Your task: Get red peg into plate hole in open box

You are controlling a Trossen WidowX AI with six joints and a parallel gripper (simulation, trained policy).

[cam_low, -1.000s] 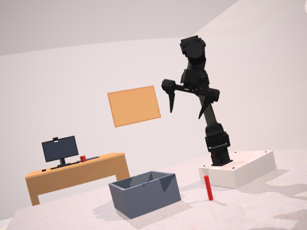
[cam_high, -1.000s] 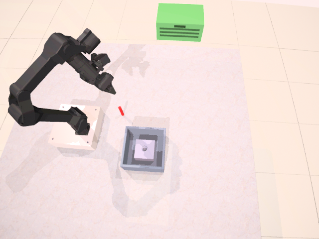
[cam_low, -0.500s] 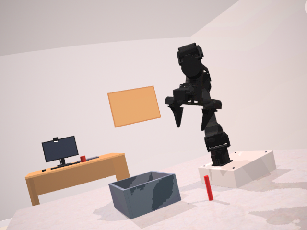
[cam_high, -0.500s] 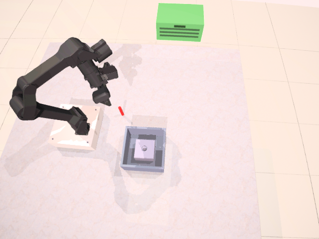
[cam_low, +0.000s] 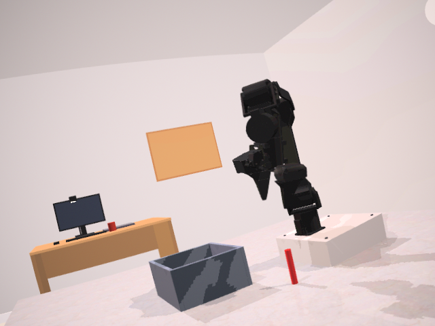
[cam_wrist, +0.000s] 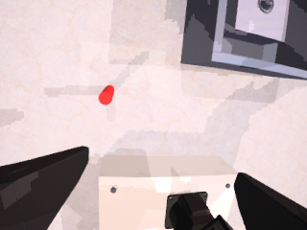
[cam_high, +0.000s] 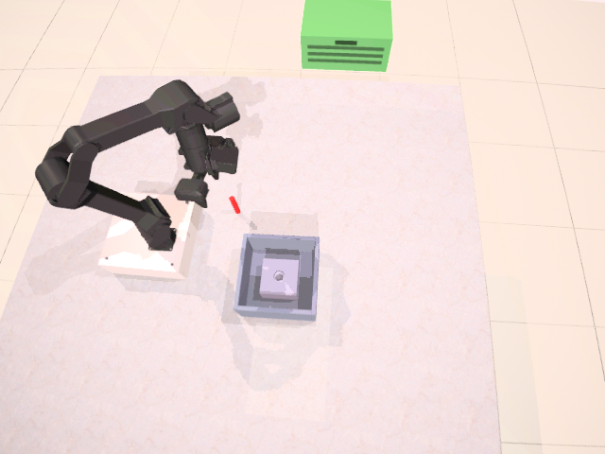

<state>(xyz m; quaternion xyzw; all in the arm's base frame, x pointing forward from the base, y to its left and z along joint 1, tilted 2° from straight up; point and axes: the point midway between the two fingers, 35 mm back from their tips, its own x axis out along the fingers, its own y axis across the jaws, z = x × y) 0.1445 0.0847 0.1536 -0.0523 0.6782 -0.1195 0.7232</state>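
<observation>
Right now the red peg is 140 mm below my gripper tip, 40 mm to the left of it and 20 mm ahead of it. Round my gripper tip: grey box (160 mm to the right, 160 mm ahead, 150 mm below); pale plate (160 mm to the right, 160 mm ahead, 140 mm below).
</observation>
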